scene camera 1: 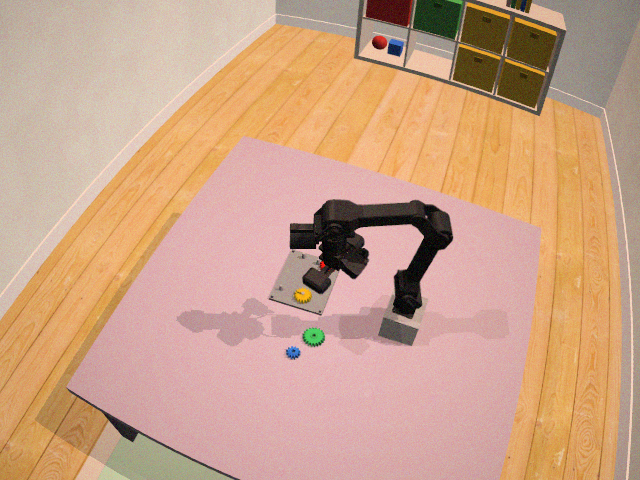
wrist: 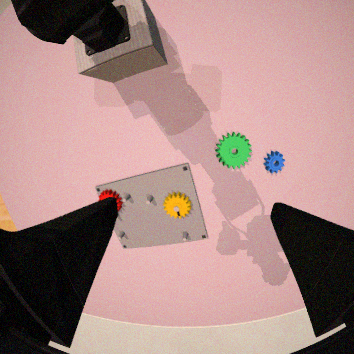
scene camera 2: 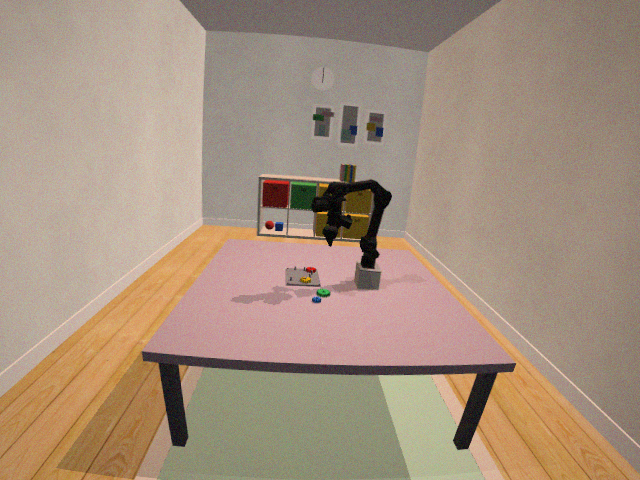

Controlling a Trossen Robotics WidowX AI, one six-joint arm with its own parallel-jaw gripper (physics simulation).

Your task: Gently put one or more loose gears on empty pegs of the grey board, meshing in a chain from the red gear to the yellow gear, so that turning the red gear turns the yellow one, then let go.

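Frame: origin at the arm's base, x ahead, y right, z down, level; millimetres.
Seen in the pictures: gripper, fingertip midpoint: (scene camera 1: 334, 278) (wrist: 198, 208) (scene camera 2: 332, 242); arm's base at its link origin: (scene camera 1: 405, 306) (wrist: 105, 29) (scene camera 2: 367, 265).
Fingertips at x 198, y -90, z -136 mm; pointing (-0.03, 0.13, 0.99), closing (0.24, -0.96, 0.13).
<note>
Pixels of each thing's top centre, then the offset from my fingertips to it. Level surfaces: height alone.
- grey board at its top centre: (wrist: 146, 219) (scene camera 1: 306, 276) (scene camera 2: 303, 272) dy +127, dx +127, dz +211 mm
- red gear at its top centre: (wrist: 107, 203) (scene camera 1: 328, 263) (scene camera 2: 311, 268) dy +206, dx +86, dz +216 mm
- yellow gear at its top centre: (wrist: 176, 207) (scene camera 1: 303, 293) (scene camera 2: 305, 278) dy +64, dx +110, dz +215 mm
- loose green gear at its top centre: (wrist: 234, 151) (scene camera 1: 313, 335) (scene camera 2: 323, 291) dy -55, dx +22, dz +224 mm
- smaller blue gear at its top centre: (wrist: 275, 163) (scene camera 1: 293, 351) (scene camera 2: 316, 297) dy -131, dx +54, dz +224 mm
- pink table at its surface level: dz +241 mm
The grey board (scene camera 1: 290, 274) (scene camera 2: 296, 275) (wrist: 155, 225) lies flat with several bare pegs. The red gear (scene camera 1: 322, 265) (scene camera 2: 310, 269) (wrist: 108, 197) is at one end of the board, partly hidden by a finger in the wrist view. The yellow gear (scene camera 1: 302, 295) (scene camera 2: 305, 280) (wrist: 171, 202) sits on a peg, apart from the red gear. The loose green gear (scene camera 1: 307, 338) (scene camera 2: 323, 292) (wrist: 243, 151) and smaller blue gear (scene camera 1: 290, 354) (scene camera 2: 316, 299) (wrist: 270, 164) lie flat on the table, apart from each other. My gripper (scene camera 1: 333, 272) (scene camera 2: 330, 242) (wrist: 198, 208) is wide open and empty, high above the board area.
The arm's grey base block (scene camera 1: 399, 330) (scene camera 2: 367, 279) (wrist: 140, 62) stands on the pink table (scene camera 1: 413, 403) (scene camera 2: 330, 330) (wrist: 300, 60), beside the board and gears. The arm's shadow falls across the table near the gears. A shelf unit stands on the floor beyond the table.
</note>
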